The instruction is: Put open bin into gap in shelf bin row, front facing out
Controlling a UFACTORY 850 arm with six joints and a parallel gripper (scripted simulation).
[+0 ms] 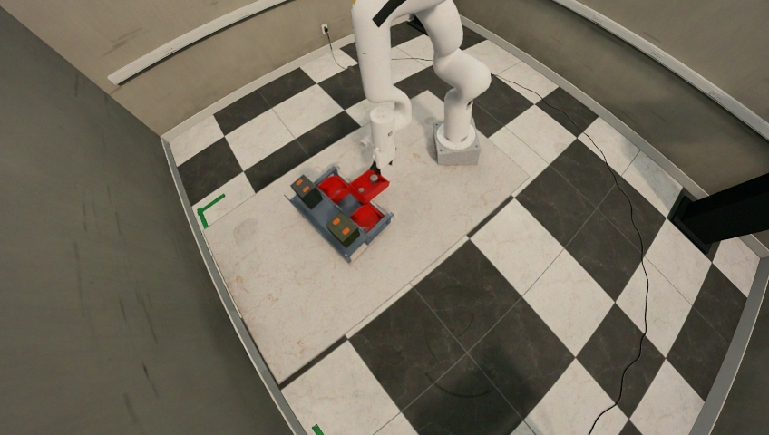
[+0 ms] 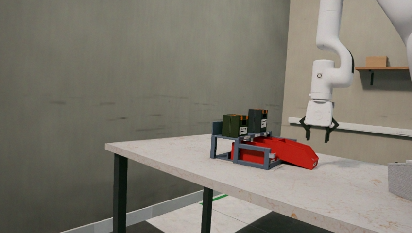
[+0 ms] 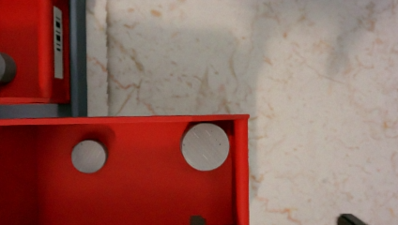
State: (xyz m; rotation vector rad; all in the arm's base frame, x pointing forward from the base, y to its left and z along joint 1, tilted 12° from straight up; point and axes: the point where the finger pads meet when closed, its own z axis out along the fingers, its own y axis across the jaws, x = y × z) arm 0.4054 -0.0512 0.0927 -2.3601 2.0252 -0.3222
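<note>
Now: the large grey disc 40 mm ahead of my hand, 30 mm to the right of it and 110 mm below it. From my hand the other things lie so: red open bin (80 mm ahead, 80 mm below); grey-blue shelf (260 mm ahead, 20 mm to the left, 60 mm below); dark grey box (340 mm ahead, 80 mm to the right, 30 mm above).
</note>
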